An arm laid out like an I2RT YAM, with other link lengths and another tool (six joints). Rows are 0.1 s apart.
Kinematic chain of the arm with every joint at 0, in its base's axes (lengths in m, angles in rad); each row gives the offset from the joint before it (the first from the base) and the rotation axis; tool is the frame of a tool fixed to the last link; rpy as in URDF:
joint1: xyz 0 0 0.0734 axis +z
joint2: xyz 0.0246 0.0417 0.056 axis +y
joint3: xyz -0.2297 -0.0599 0 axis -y
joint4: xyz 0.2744 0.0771 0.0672 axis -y
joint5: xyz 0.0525 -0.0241 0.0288 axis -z
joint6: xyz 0.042 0 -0.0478 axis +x
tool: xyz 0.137 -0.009 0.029 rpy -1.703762 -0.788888 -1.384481
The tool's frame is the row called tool.
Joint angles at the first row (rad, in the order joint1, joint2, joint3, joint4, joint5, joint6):
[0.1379, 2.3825, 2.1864, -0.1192, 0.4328, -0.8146]
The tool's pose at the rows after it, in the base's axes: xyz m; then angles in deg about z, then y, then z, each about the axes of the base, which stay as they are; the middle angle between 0 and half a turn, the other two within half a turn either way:
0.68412 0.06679 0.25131 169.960 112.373 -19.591
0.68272 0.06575 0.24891 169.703 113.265 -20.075
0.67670 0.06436 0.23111 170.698 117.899 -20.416
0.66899 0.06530 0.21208 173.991 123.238 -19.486
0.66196 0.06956 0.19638 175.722 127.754 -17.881
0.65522 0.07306 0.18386 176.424 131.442 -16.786
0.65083 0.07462 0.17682 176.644 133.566 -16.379
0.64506 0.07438 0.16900 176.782 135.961 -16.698
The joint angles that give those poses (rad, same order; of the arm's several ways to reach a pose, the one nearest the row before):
[0.1379, 2.3825, 2.2124, -0.1196, 0.4396, -0.8146]
[0.1383, 2.3825, 2.2169, -0.1425, 0.4454, -0.8085]
[0.1383, 2.3825, 2.2169, -0.2317, 0.4400, -0.7494]
[0.1383, 2.3825, 2.2169, -0.3294, 0.4141, -0.6567]
[0.1383, 2.3825, 2.2169, -0.4072, 0.3759, -0.6090]
[0.1383, 2.3825, 2.2169, -0.4702, 0.3462, -0.5842]
[0.1383, 2.3825, 2.2169, -0.5068, 0.3317, -0.5720]
[0.1383, 2.3825, 2.2169, -0.5507, 0.3252, -0.5518]

